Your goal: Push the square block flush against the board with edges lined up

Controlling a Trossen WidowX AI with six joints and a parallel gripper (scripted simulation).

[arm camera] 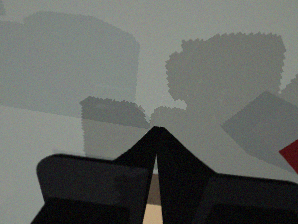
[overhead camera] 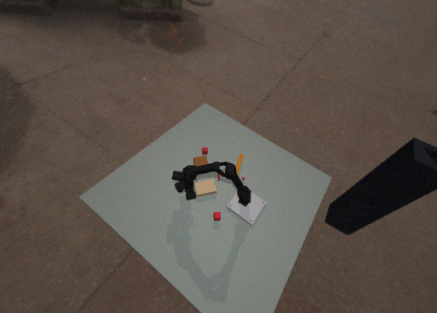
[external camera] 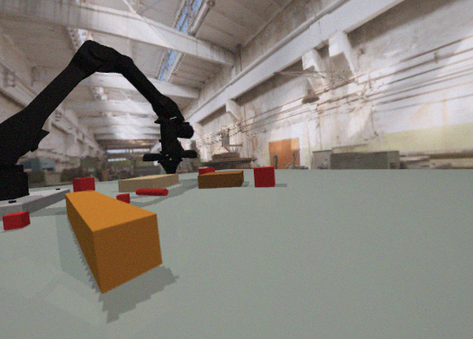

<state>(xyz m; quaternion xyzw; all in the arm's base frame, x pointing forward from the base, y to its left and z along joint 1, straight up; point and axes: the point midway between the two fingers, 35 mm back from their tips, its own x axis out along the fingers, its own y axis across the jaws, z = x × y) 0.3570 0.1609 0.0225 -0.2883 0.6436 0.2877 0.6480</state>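
Now: gripper tip 80 mm past the light tan square block, 90 mm to the left of it and 10 mm below it. From my gripper tip the other things lie so: flat brown square block 60 mm ahead, 250 mm to the right, 10 mm above; orange board 180 mm behind, 410 mm to the right, 10 mm above.
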